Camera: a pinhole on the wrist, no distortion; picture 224 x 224 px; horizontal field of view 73.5 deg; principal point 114.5 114.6 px. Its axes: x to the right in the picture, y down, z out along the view. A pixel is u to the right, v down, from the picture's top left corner.
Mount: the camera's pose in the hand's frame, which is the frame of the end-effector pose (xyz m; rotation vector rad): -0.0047 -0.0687 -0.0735 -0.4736 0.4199 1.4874
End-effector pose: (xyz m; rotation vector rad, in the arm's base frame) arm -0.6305 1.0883 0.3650 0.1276 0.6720 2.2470
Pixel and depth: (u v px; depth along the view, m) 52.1 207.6 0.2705
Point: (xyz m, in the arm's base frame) -0.4342 1.0540 0.5574
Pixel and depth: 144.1 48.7 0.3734
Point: -0.8029 1.1780 0.6212
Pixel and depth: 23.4 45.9 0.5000
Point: -0.5793 1.4845 0.7581
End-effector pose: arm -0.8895 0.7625 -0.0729 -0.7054 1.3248 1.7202
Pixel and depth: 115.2 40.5 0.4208
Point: -1.1051 1.0757 -0.0740
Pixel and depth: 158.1 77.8 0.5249
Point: -1.2283 1.0397 0.0787
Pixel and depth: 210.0 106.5 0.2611
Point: -1.0758 0.7989 0.0380
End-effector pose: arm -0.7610 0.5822 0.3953 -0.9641 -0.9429 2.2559
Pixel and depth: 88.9 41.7 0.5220
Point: -1.2532 0.4859 0.4132
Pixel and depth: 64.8 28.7 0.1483
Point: -0.8639 0.6198 0.4296
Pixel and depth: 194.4 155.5 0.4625
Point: -0.8839 0.1783 0.2417
